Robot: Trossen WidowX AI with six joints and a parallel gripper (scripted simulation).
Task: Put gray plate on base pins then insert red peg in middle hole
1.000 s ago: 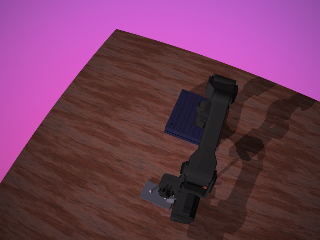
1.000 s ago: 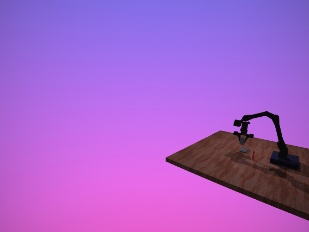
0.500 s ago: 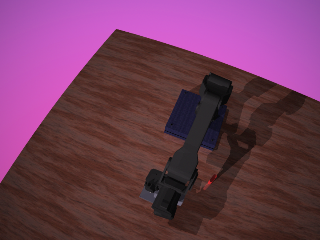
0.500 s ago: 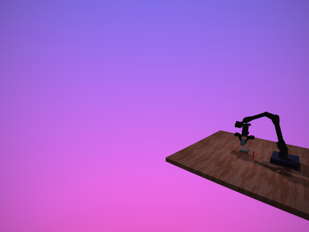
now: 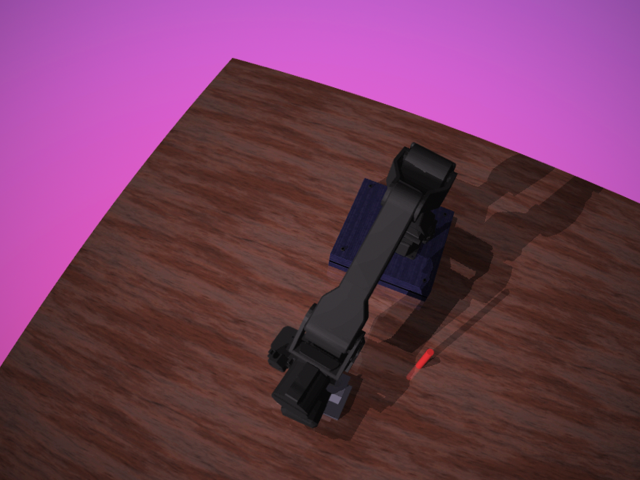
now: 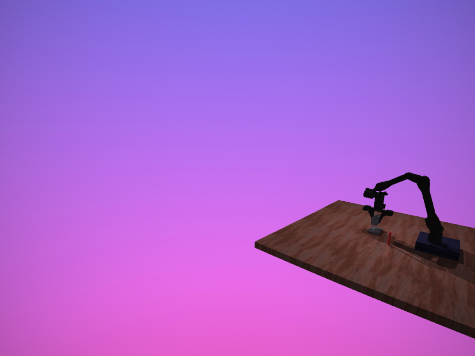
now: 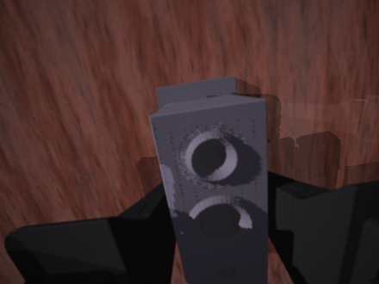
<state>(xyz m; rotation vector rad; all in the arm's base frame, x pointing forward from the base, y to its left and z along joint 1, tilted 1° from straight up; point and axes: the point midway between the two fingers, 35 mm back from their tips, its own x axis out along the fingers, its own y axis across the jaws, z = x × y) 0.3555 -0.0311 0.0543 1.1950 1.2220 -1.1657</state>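
My gripper tip is now 14 cm past the red peg, 16 cm to the right of it and 2 cm above it. Also, from my gripper tip: gray plate (3 cm above).
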